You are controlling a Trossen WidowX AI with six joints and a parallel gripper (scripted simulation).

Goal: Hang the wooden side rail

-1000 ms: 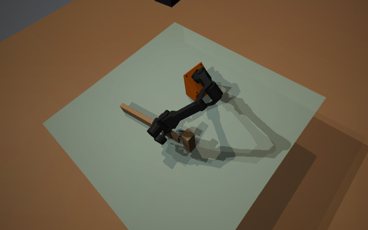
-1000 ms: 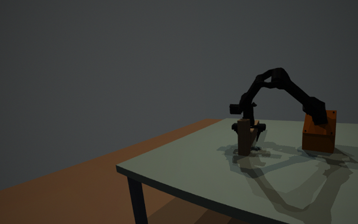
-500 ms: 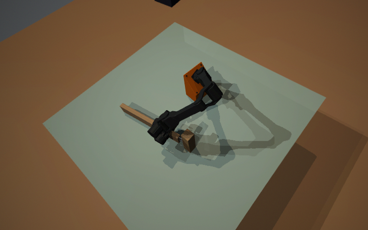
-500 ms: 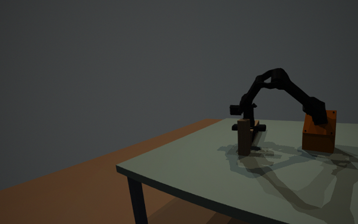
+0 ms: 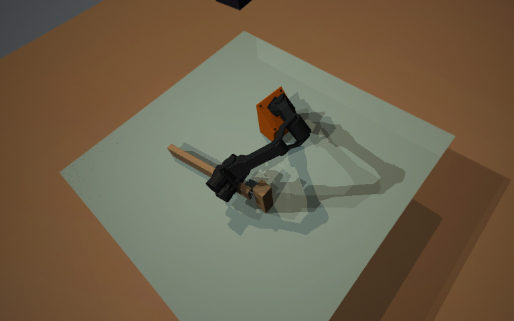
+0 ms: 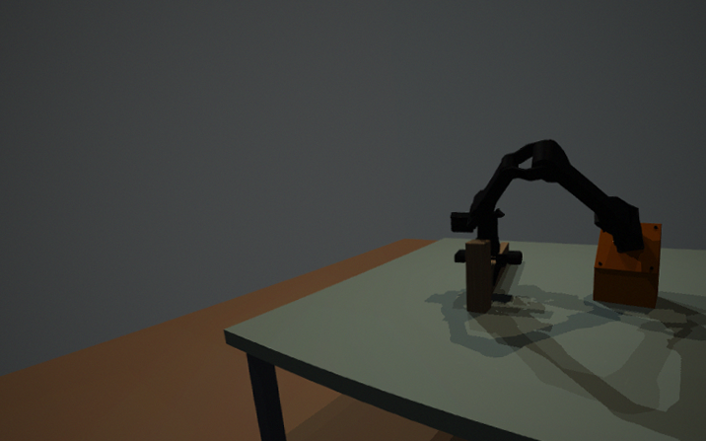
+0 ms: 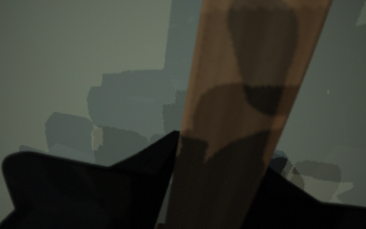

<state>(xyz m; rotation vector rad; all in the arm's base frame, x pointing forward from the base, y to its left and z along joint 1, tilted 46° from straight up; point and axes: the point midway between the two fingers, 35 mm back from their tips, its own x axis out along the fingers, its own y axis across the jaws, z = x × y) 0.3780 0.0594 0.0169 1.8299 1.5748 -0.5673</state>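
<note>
The headboard post lies 10 mm behind my gripper tip, 140 mm to the left of it and 60 mm above it.
</note>
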